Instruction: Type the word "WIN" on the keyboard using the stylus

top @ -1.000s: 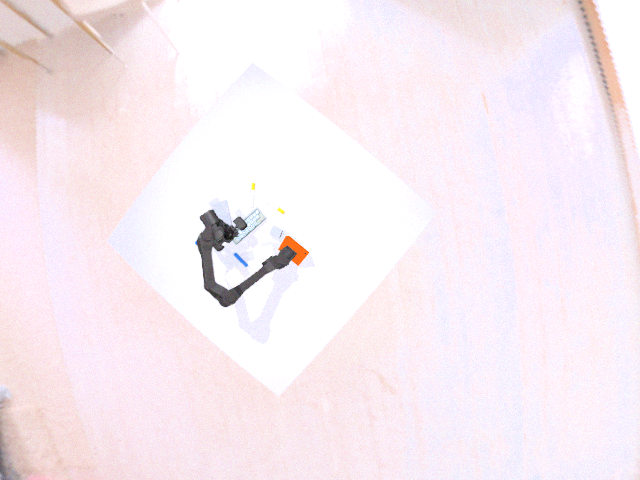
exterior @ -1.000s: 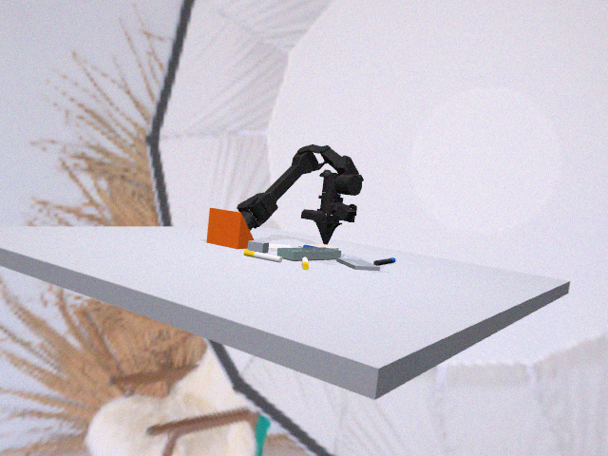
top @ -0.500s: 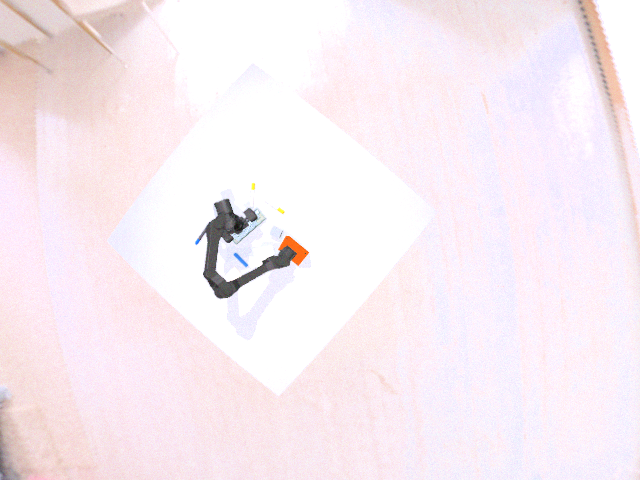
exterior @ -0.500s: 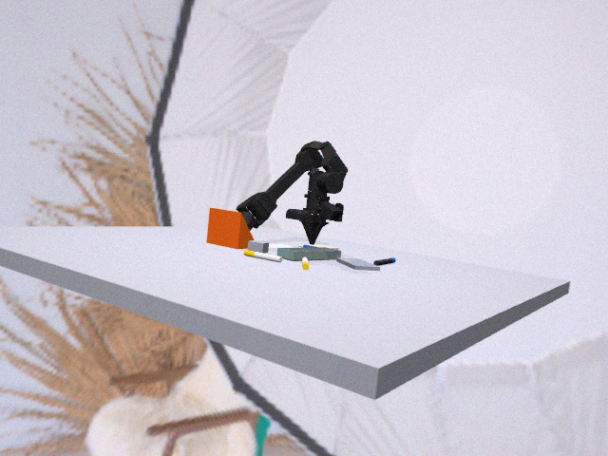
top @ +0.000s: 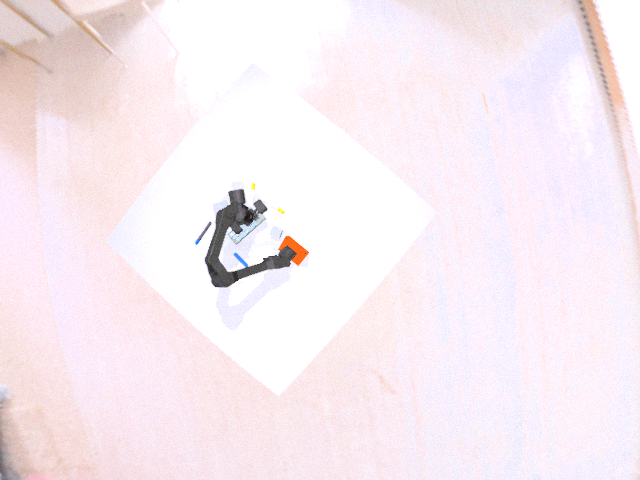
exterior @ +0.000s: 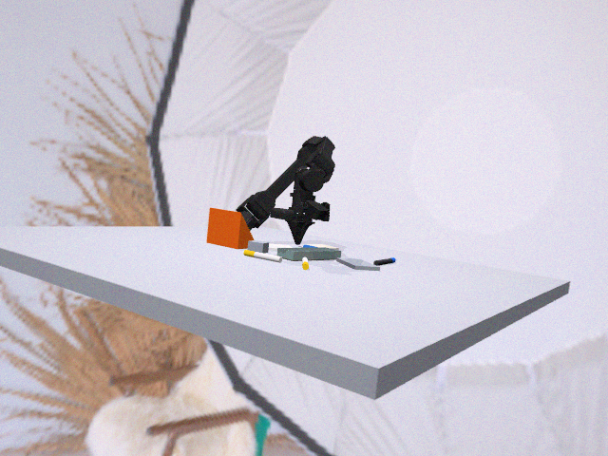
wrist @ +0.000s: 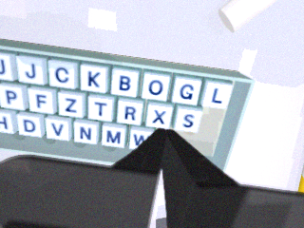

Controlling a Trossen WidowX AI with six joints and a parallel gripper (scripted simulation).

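Now: the W key 20 mm behind my gripper tip, 20 mm to the left of it and 30 mm below it. From my gripper tip the other things lie so: flat grey block: 150 mm ahead, 90 mm to the left, 40 mm below; then blue stylus: 110 mm behind, 210 mm to the left, 30 mm below.
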